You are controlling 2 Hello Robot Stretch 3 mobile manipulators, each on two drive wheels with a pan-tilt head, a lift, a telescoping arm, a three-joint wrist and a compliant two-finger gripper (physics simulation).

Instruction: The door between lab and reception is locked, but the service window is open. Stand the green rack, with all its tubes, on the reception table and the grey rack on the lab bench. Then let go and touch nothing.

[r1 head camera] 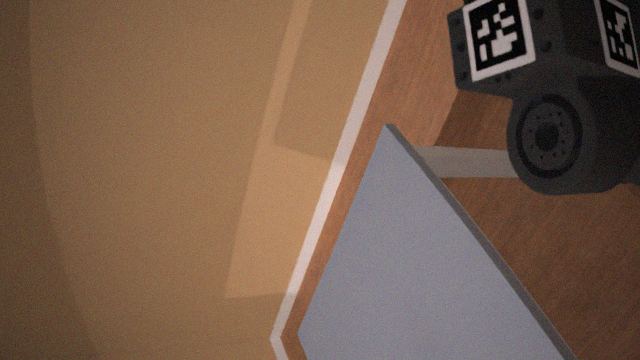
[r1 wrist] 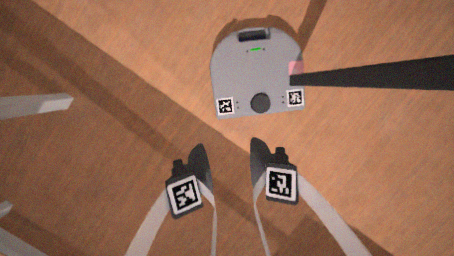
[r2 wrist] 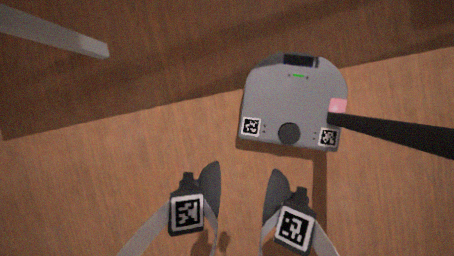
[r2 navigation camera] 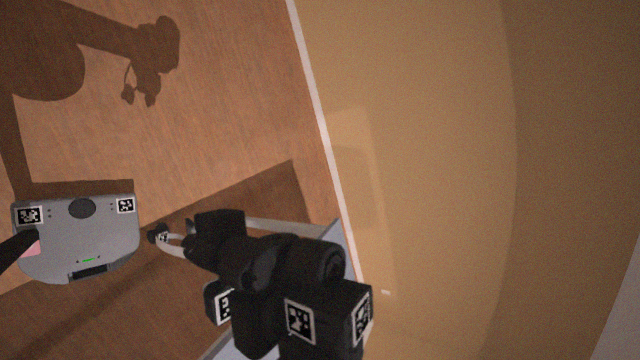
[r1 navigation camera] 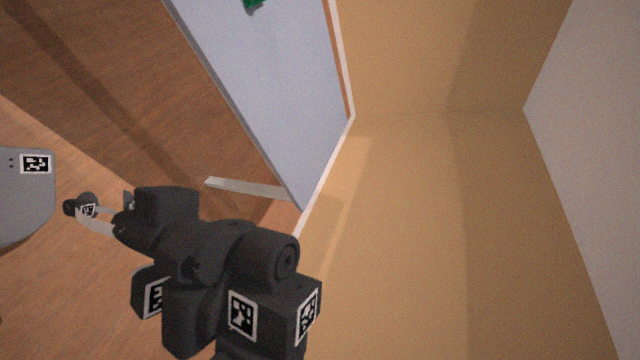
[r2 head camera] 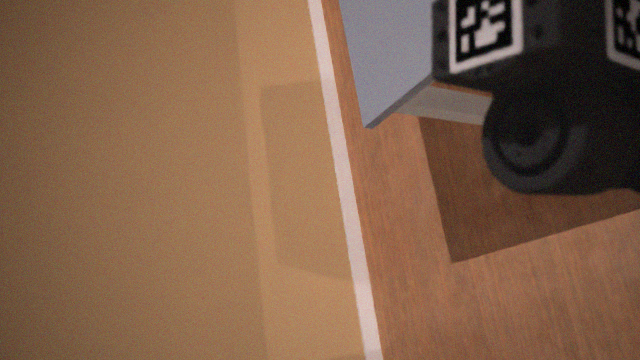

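A corner of the green rack (r1 navigation camera: pixel 253 2) shows at the top edge of the r1 navigation view, on a blue-grey tabletop (r1 navigation camera: pixel 285 65) (r1 head camera: pixel 425 250); its tubes are out of view. The grey rack and the service window do not show. My r1 gripper (r1 wrist: pixel 229 155) (r1 navigation camera: pixel 107 202) is open and empty, pointing down over the wood floor beside that table. My r2 gripper (r2 wrist: pixel 243 185) (r2 navigation camera: pixel 174 230) is open and empty, also pointing down over floor, near the corner of another blue-grey tabletop (r2 head camera: pixel 385 50) (r2 navigation camera: pixel 338 231).
r1's grey base (r1 wrist: pixel 250 75) (r1 navigation camera: pixel 25 195) stands in front of its gripper. r2's grey base (r2 wrist: pixel 295 95) (r2 navigation camera: pixel 90 235) does likewise. A pale table leg (r1 navigation camera: pixel 245 188) is near r1's wrist, another leg (r2 navigation camera: pixel 285 225) near r2's. Tan walls (r1 navigation camera: pixel 400 225) (r2 navigation camera: pixel 440 150) run behind both tables.
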